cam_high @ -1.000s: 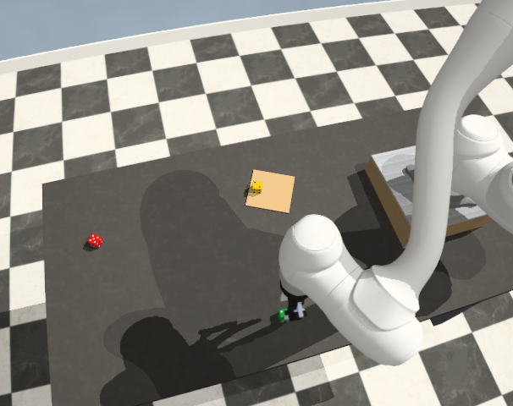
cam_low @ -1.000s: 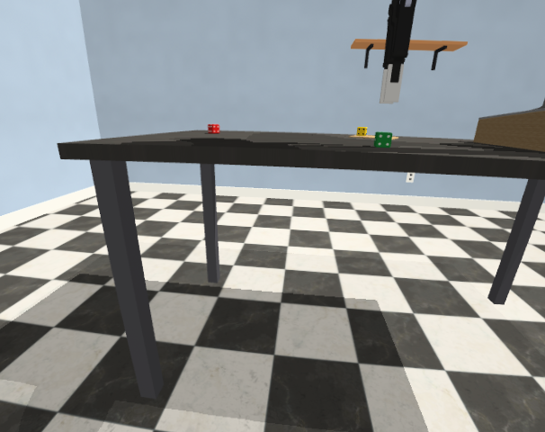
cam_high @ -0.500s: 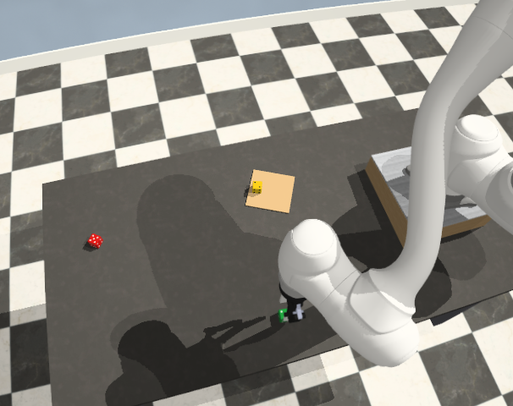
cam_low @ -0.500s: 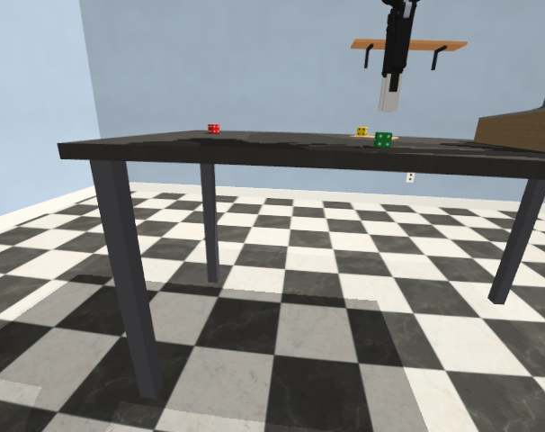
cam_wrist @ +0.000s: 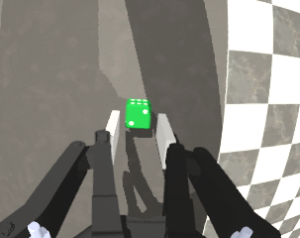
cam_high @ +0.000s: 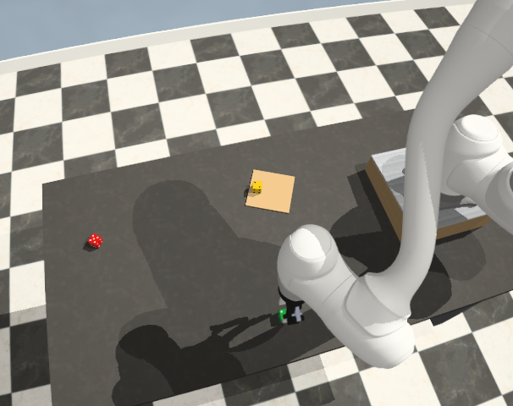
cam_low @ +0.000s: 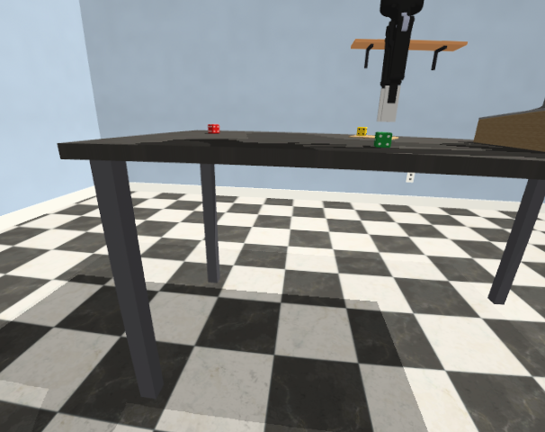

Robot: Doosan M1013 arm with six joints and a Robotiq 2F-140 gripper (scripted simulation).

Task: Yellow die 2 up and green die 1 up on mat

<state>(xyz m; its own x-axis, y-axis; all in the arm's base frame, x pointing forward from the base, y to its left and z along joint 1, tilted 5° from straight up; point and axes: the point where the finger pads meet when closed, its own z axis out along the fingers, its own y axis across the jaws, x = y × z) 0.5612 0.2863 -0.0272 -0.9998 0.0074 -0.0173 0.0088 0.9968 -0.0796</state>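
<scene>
My gripper is now 70 mm above the green die. From my hand the other things lie so: tan mat 410 mm to the right, 80 mm below, 40 mm behind; then yellow die 420 mm to the right, 60 mm below; then red die 520 mm ahead, 310 mm to the right, 70 mm below.
</scene>
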